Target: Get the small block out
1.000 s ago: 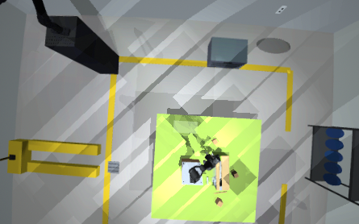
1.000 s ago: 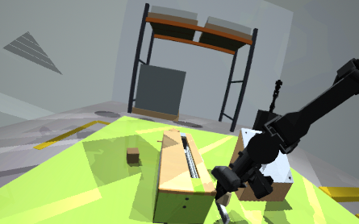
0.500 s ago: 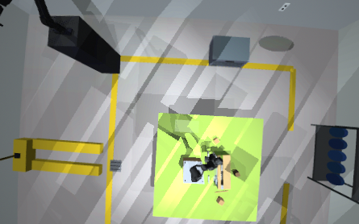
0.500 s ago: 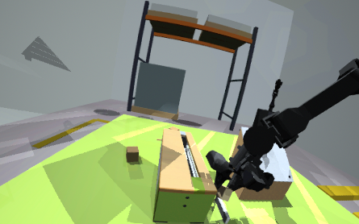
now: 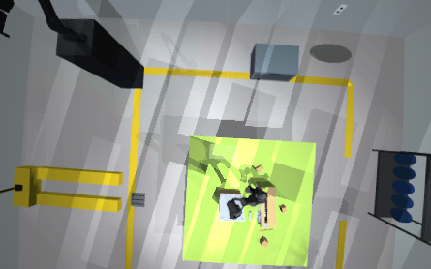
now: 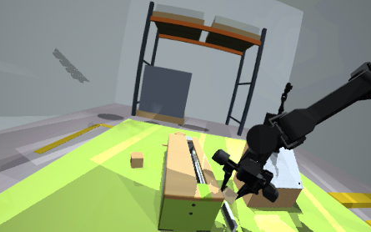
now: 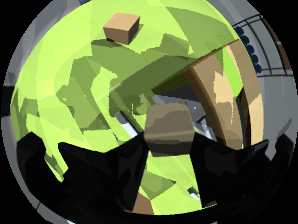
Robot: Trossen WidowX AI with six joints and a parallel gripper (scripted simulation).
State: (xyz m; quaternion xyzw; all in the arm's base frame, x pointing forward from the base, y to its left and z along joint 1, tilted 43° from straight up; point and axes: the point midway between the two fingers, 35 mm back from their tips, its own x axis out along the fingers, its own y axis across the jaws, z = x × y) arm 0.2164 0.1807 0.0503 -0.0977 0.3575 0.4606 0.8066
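My gripper tip is 10 mm to the right of the small tan block and 10 mm below it. Round my gripper tip: tan box: 80 mm ahead, 140 mm to the right, 30 mm below.
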